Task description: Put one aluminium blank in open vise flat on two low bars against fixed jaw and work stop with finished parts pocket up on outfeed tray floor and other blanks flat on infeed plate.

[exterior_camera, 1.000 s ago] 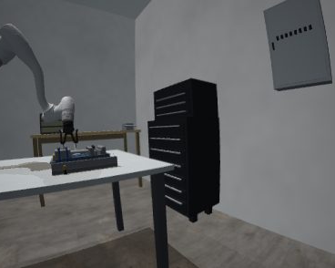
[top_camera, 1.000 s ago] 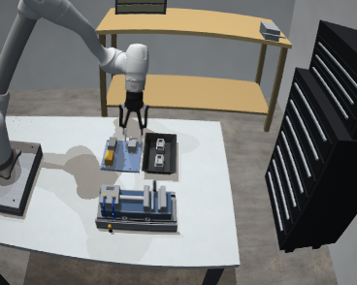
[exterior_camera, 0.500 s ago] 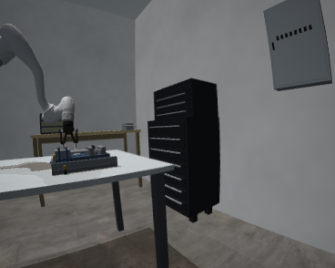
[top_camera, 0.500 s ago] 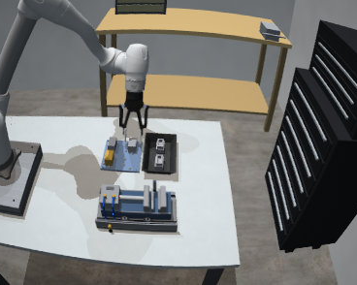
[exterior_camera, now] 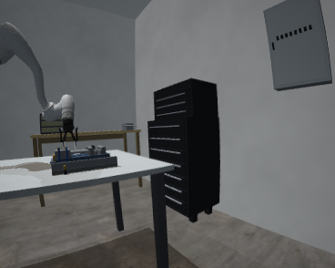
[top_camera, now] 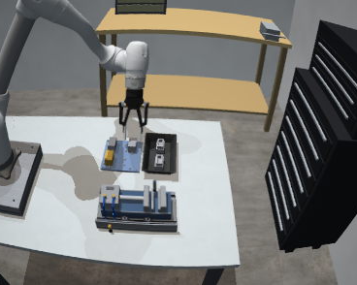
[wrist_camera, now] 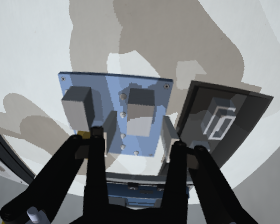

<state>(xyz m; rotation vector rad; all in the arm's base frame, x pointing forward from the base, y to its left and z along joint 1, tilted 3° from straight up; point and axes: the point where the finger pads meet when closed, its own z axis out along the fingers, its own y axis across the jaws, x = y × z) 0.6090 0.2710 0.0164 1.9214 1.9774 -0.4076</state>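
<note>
Right now my hand is 9 cm past the aluminium blank, 5 cm above it and 2 cm to the left of it. From my hand the other things lie so: brass blank (11 cm to the right, 9 cm behind, 5 cm below); vise (36 cm to the right, 6 cm ahead, 4 cm below); work stop (31 cm to the right, 13 cm ahead, 1 cm above).
</note>
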